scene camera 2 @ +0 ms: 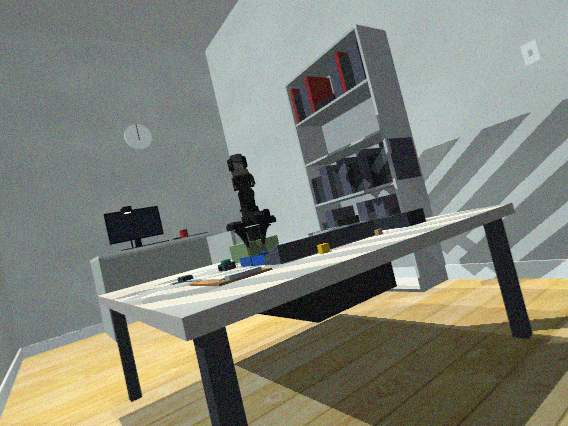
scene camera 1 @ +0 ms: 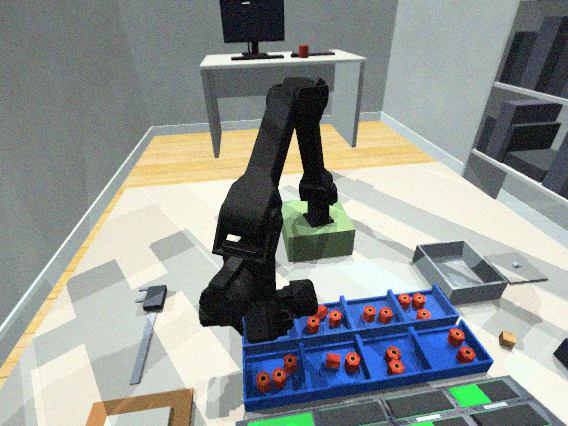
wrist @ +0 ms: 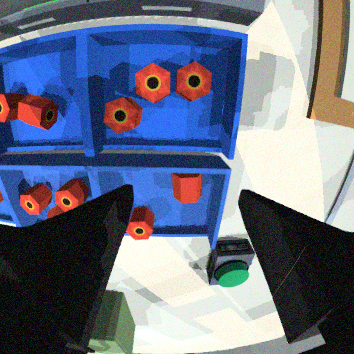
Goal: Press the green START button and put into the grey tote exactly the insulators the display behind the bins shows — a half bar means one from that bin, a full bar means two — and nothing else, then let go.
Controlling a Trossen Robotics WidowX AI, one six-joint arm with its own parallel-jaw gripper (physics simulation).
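Where they show: gripper, fingertip midpoint: (scene camera 2: 256,245) (wrist: 187,194); arm's base, origin of the base link: (scene camera 2: 255,240) (scene camera 1: 318,218).
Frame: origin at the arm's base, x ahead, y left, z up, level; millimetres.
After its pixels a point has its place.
Note:
My gripper (wrist: 187,194) @(y -237, x 269, z -17 mm) (scene camera 2: 256,244) @(y -237, x 269, z -17 mm) is partly open and empty, above the end bin of the robot-side row. The blue bin tray (scene camera 1: 475,372) (wrist: 242,100) holds red hexagonal insulators; that end bin shows one lying insulator (wrist: 187,188) @(y -239, x 251, z -55 mm) and one tilted insulator (wrist: 141,223) @(y -192, x 222, z -54 mm). The START button (wrist: 232,274) @(y -277, x 129, z -45 mm) (scene camera 2: 226,262) @(y -289, x 134, z -55 mm) is green on a dark box beside the tray; the arm hides it in scene camera 1. The grey tote (scene camera 1: 477,293) @(y 233, x 318, z -54 mm) stands empty at the right. The display (scene camera 1: 352,414) @(y -146, x 437, z -37 mm) shows a wide green bar (scene camera 1: 287,420) @(y -239, x 411, z -39 mm) and a narrower green bar (scene camera 1: 470,395) @(y 37, x 477, z -37 mm); its lower part is cut off.
A grey lid (scene camera 1: 532,272) @(y 434, x 303, z -76 mm) lies beside the tote. A wooden block (scene camera 1: 507,339) @(y 202, x 417, z -64 mm) and a yellow block (scene camera 2: 323,248) @(y -222, x 565, z -69 mm) are on the table. A caliper (scene camera 1: 145,345) @(y -453, x 174, z -80 mm) lies left and a brown frame (scene camera 1: 182,410) @(y -391, x 323, z -78 mm) (wrist: 330,65) @(y -398, x 344, z -78 mm) front left. The arm stands on a green base (scene camera 1: 320,246) @(y -21, x 64, z -42 mm) (wrist: 117,320) @(y -103, x 47, z -33 mm).

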